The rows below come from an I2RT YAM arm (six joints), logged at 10 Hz.
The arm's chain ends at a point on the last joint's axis. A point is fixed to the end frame.
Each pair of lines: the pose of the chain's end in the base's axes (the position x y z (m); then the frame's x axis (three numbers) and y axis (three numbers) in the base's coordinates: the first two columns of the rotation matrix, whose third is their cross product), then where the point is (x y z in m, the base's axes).
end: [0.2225 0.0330 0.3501 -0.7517 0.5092 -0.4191 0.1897 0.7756 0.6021]
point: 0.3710 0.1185 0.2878
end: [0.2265 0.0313 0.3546 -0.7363 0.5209 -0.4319 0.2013 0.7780 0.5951]
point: 0.3774 0.1128 0.2928
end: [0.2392 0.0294 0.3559 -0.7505 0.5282 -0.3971 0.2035 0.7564 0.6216]
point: 0.3879 0.1151 0.2946
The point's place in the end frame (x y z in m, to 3 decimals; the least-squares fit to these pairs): -0.042 0.057 0.168
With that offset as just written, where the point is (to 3 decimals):
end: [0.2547 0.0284 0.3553 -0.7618 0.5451 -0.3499 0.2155 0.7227 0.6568]
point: 0.402 0.118 0.295
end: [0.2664 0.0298 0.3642 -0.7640 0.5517 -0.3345 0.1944 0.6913 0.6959]
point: 0.413 0.124 0.311
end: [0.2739 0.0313 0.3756 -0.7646 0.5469 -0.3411 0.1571 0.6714 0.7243]
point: 0.420 0.131 0.331
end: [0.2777 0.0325 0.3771 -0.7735 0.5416 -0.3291 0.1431 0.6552 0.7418]
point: 0.422 0.136 0.335
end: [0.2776 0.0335 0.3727 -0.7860 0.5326 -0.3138 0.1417 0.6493 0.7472]
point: 0.420 0.139 0.330
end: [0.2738 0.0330 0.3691 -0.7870 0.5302 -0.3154 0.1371 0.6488 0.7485]
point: 0.416 0.139 0.327
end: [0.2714 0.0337 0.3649 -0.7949 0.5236 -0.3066 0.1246 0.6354 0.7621]
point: 0.412 0.143 0.325
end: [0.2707 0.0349 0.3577 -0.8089 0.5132 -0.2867 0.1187 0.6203 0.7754]
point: 0.408 0.148 0.319
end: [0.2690 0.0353 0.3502 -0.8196 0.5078 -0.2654 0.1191 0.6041 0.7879]
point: 0.404 0.152 0.313
